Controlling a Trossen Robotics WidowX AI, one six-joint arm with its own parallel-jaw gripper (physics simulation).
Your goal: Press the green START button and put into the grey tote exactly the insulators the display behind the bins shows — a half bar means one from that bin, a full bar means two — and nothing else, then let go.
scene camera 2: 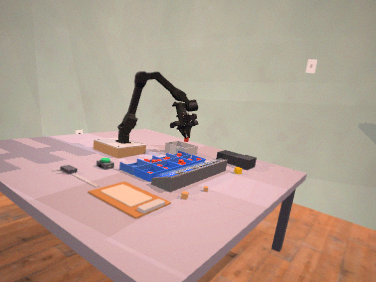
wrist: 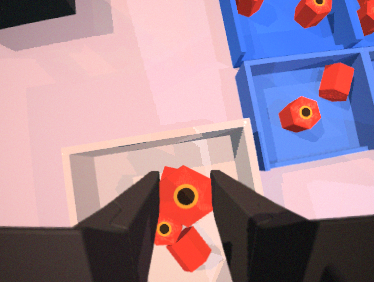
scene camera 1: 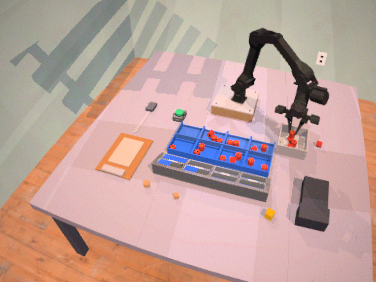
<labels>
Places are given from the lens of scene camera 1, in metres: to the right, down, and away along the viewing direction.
grey display [scene camera 1: 246,191]: 0.21, 0.19, 1.09
grey tote [scene camera 1: 300,151]: 0.47, 0.04, 1.22
The marked spots on the grey display and the grey tote are 0.32 m apart.
</labels>
